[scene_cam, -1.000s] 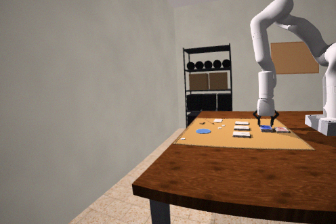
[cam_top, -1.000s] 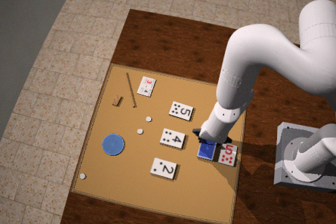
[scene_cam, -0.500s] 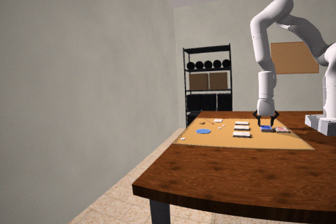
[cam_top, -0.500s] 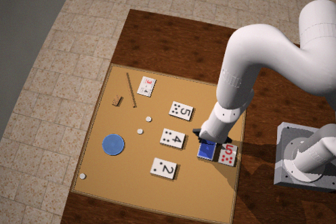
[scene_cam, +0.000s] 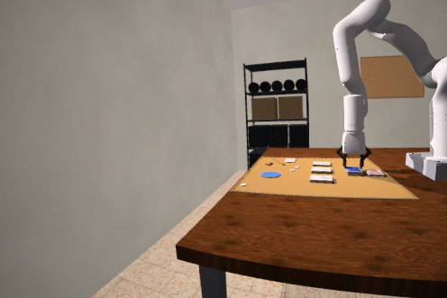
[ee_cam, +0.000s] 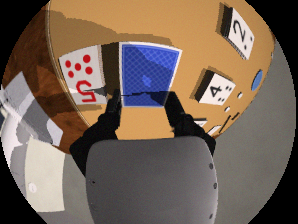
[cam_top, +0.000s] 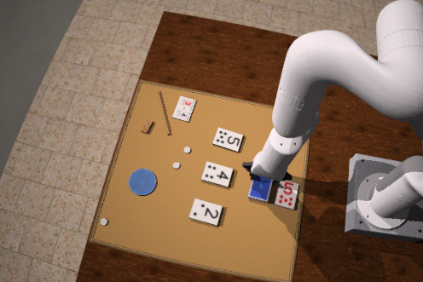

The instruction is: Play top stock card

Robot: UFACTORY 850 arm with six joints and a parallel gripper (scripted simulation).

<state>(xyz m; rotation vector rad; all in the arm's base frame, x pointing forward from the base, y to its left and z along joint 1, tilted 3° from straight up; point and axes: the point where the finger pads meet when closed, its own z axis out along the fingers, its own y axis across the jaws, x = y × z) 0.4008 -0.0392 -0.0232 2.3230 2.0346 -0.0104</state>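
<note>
My hand is 3 cm to the right of the blue-backed card and 1 cm above it. The rest, counted from my hand: tan card cloth: 17 cm ahead, 4 cm below, 1 cm to the left.
</note>
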